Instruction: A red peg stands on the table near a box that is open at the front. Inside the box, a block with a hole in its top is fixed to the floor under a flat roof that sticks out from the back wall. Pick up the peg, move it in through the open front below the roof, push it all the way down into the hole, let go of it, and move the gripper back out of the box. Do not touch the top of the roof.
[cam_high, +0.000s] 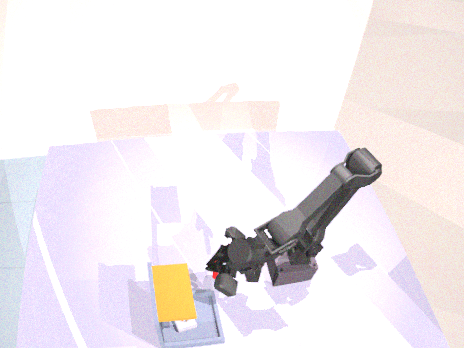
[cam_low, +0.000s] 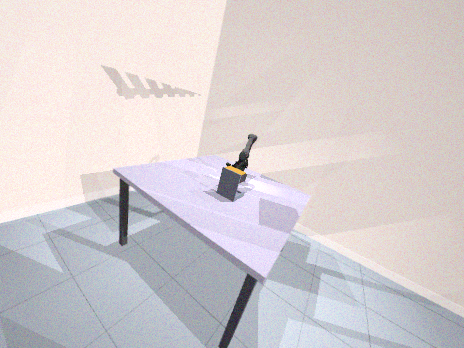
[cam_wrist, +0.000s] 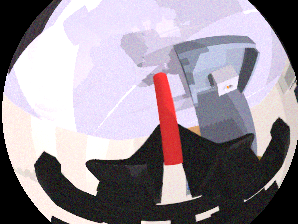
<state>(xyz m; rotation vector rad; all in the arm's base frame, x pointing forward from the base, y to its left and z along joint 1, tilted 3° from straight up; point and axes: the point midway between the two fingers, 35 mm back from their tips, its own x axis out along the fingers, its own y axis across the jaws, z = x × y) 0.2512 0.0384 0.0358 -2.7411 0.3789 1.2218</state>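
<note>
Now: gripper tip 12 cm to the right of the box floor, 10 cm above it and 6 cm short of it. The rest, counted from my gripper tip: red peg (2 cm behind, 1 cm to the left); orange roof (12 cm to the left, 11 cm above, 9 cm ahead).
</note>
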